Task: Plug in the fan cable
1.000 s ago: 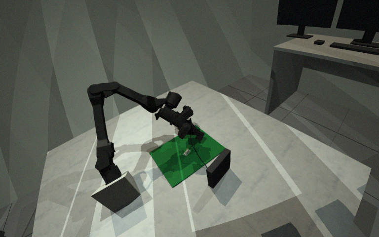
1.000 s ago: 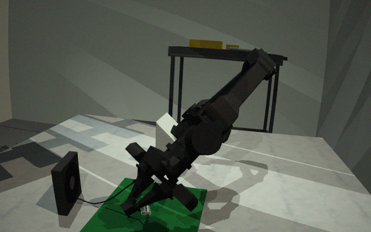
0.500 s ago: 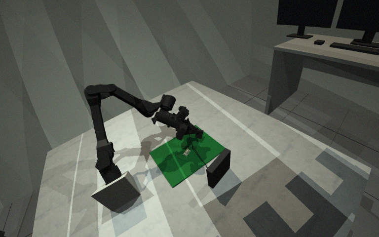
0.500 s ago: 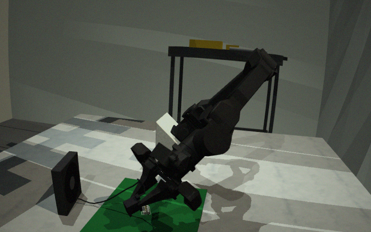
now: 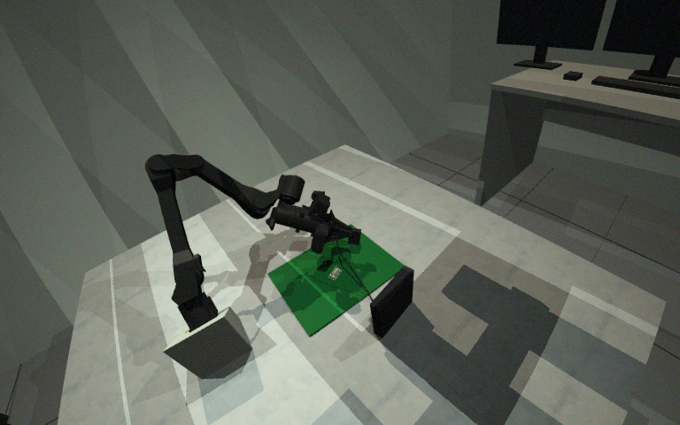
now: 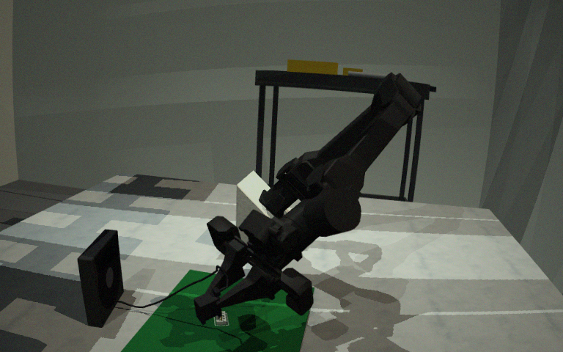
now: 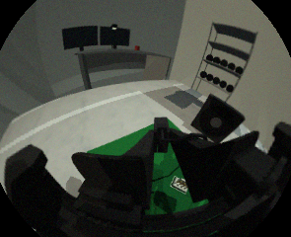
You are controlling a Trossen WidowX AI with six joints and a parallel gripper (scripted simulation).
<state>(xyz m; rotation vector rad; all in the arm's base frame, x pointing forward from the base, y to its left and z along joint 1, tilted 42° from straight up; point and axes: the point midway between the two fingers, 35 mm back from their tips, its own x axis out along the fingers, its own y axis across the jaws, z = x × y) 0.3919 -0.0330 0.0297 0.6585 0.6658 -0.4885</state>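
Right now the green board is 100 mm below my gripper tip and 80 mm behind it. From my gripper tip the other things lie so: black fan 190 mm to the right, 70 mm behind, 30 mm below; black plug 10 mm below; header 90 mm below, 90 mm behind, 10 mm to the right.
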